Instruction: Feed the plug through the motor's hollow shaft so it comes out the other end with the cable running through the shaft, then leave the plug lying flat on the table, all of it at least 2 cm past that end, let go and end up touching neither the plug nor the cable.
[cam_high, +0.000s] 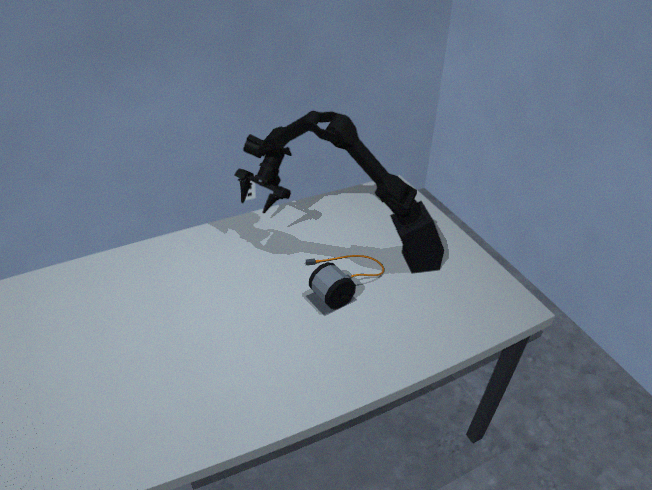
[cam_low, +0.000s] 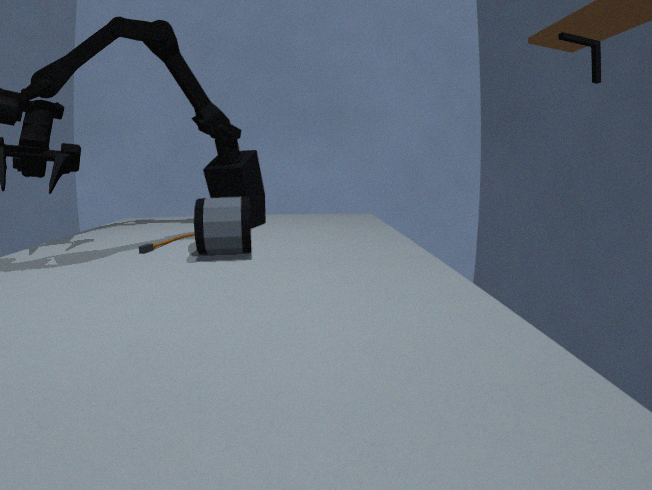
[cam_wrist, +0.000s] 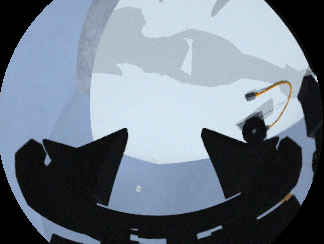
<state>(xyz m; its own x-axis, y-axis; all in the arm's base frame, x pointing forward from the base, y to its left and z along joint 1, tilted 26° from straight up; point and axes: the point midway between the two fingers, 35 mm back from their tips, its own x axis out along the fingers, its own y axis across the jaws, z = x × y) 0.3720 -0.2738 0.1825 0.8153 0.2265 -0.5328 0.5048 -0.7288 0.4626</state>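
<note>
The plug lies 120 mm behind my hand, 180 mm to the left of it and 160 mm below it.
</note>
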